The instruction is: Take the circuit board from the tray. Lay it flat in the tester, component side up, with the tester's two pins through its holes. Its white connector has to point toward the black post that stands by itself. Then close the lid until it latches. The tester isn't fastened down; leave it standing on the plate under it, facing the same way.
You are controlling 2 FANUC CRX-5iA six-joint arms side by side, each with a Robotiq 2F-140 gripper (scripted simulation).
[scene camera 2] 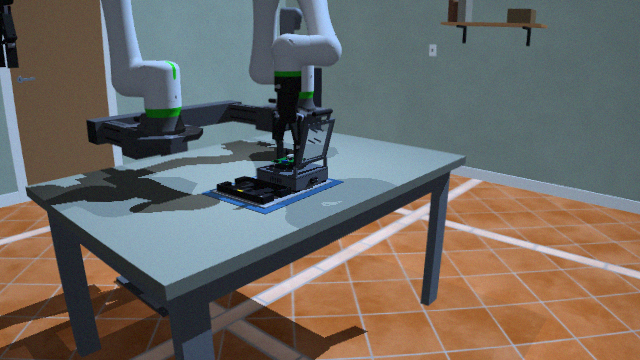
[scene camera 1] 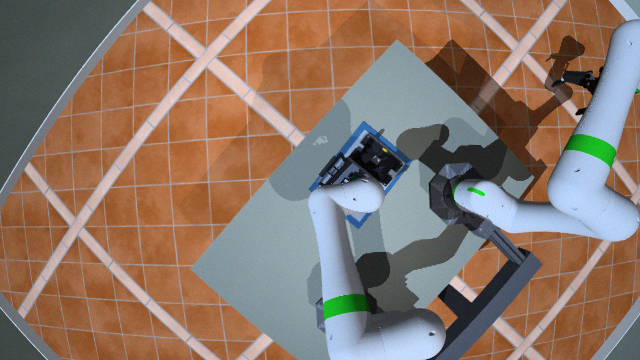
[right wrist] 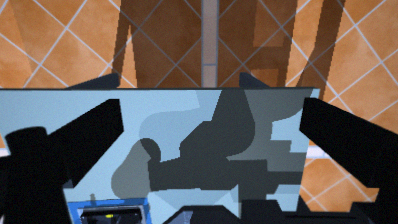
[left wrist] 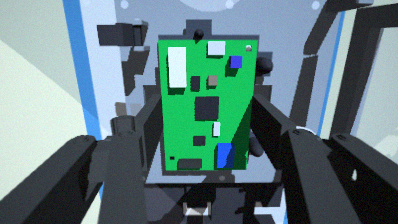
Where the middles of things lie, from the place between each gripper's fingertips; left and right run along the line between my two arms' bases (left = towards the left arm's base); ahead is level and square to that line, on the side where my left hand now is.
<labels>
My left hand (scene camera 2: 288,161) is 2 cm above the green circuit board (left wrist: 207,86). Round my left hand: black tray (scene camera 1: 371,148) (17 cm to the right, 9 cm below).
I see the black tray 34 cm ahead of my right hand, 62 cm to the left of it and 44 cm below it. Also, from my right hand: green circuit board: 34 cm ahead, 79 cm to the left, 37 cm below.
</labels>
